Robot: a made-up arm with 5 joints.
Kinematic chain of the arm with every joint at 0, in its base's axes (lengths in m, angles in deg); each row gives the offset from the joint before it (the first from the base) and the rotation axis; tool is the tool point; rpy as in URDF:
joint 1: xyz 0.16 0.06 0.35 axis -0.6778 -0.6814 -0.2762
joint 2: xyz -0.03 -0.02 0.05 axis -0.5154 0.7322 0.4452
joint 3: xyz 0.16 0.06 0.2 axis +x
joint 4: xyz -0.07 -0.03 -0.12 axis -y
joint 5: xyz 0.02 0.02 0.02 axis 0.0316 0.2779 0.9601
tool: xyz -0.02 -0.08 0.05 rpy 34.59 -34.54 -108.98
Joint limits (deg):
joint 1: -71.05..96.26
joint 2: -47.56..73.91
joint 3: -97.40..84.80
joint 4: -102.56..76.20
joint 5: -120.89..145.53
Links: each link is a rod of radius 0.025 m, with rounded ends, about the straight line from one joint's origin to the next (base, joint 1, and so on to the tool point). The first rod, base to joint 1, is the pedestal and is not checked.
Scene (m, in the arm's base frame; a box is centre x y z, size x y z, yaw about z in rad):
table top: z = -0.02
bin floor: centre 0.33 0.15 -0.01 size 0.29 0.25 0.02 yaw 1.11
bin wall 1: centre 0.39 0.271 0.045 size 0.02 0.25 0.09 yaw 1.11
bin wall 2: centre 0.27 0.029 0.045 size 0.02 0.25 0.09 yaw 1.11
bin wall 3: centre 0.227 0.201 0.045 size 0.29 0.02 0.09 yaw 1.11
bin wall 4: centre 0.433 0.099 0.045 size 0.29 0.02 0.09 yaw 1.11
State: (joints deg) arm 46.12 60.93 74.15 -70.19 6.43
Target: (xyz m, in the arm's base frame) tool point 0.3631 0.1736 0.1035
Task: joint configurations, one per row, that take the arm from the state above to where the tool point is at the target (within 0.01 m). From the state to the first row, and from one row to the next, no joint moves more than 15 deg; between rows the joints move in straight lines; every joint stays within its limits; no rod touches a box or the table.
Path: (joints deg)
1: 51.11 62.78 75.67 -73.21 20.20
2: 56.11 64.64 77.19 -76.23 33.97
3: 61.10 66.49 78.71 -79.25 47.73
4: 66.09 68.35 80.24 -82.27 61.50
5: 71.08 70.20 81.76 -85.29 75.27
6: 76.08 72.06 83.28 -88.30 89.04
7: 81.07 73.91 84.80 -91.32 102.80

